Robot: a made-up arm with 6 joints. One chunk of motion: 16 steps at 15 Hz.
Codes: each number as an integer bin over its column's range. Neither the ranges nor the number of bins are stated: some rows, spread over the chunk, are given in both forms.
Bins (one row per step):
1: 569 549 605 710 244 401
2: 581 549 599 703 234 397
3: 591 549 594 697 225 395
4: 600 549 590 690 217 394
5: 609 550 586 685 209 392
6: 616 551 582 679 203 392
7: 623 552 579 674 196 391
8: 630 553 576 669 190 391
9: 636 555 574 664 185 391
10: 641 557 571 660 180 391
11: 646 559 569 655 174 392
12: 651 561 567 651 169 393
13: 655 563 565 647 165 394
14: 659 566 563 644 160 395
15: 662 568 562 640 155 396
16: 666 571 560 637 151 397
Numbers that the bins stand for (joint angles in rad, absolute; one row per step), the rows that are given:
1: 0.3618 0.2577 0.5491 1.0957 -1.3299 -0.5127
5: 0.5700 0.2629 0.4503 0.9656 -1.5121 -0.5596
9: 0.7105 0.2889 0.3878 0.8563 -1.6370 -0.5648
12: 0.7886 0.3201 0.3514 0.7886 -1.7203 -0.5544
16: 0.8667 0.3722 0.3149 0.7157 -1.8140 -0.5335
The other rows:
2: 0.4242 0.2577 0.5179 1.0593 -1.3820 -0.5335
3: 0.4763 0.2577 0.4919 1.0280 -1.4288 -0.5439
4: 0.5231 0.2577 0.4711 0.9916 -1.4705 -0.5491
6: 0.6064 0.2681 0.4294 0.9343 -1.5433 -0.5596
7: 0.6428 0.2733 0.4138 0.9083 -1.5798 -0.5648
8: 0.6793 0.2785 0.3982 0.8823 -1.6110 -0.5648
10: 0.7365 0.2993 0.3722 0.8354 -1.6631 -0.5648
11: 0.7626 0.3097 0.3618 0.8094 -1.6943 -0.5596
13: 0.8094 0.3305 0.3409 0.7678 -1.7411 -0.5491
14: 0.8302 0.3461 0.3305 0.7522 -1.7672 -0.5439
15: 0.8458 0.3566 0.3253 0.7313 -1.7932 -0.5387

